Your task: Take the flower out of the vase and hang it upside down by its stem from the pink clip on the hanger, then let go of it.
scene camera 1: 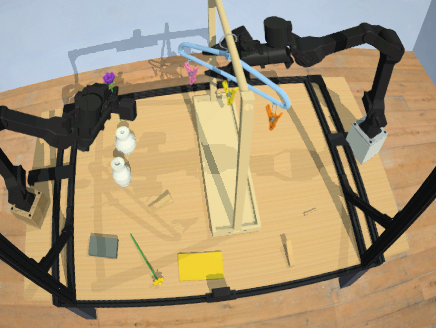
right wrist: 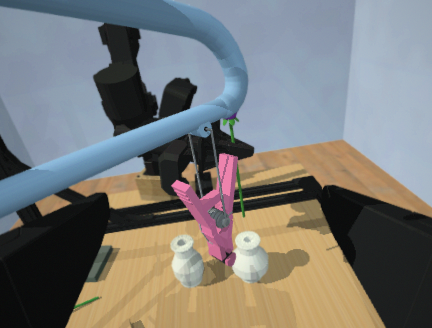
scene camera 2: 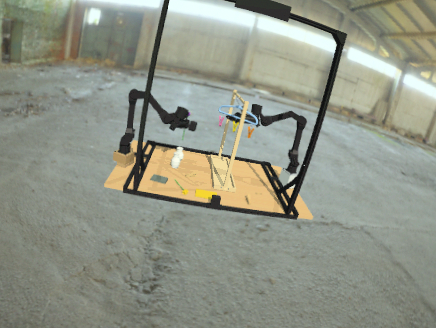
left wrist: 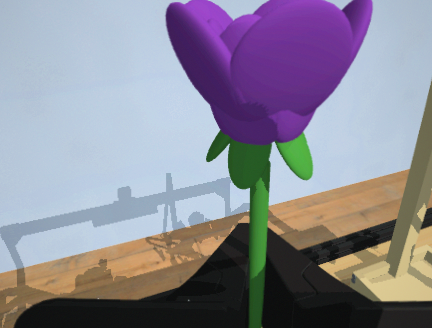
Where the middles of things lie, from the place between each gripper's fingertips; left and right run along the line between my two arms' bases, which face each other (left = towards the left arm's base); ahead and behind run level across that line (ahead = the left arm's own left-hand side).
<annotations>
My left hand is 30 mm past the purple flower (left wrist: pixel 264 76), 10 mm to the right of it and 20 mm above it. Round my left hand: pink clip (right wrist: pixel 215 223): 80 mm behind, 200 mm to the right, 80 mm above; yellow pad (scene camera 1: pixel 199 266): 450 mm behind, 130 mm to the right, 270 mm below.
I see my right gripper 30 mm to the right of the pink clip and 20 mm above it. From my right hand the other things lie so: yellow pad: 370 mm behind, 100 mm to the left, 370 mm below; purple flower: 60 mm ahead, 240 mm to the left, 120 mm below.
</annotations>
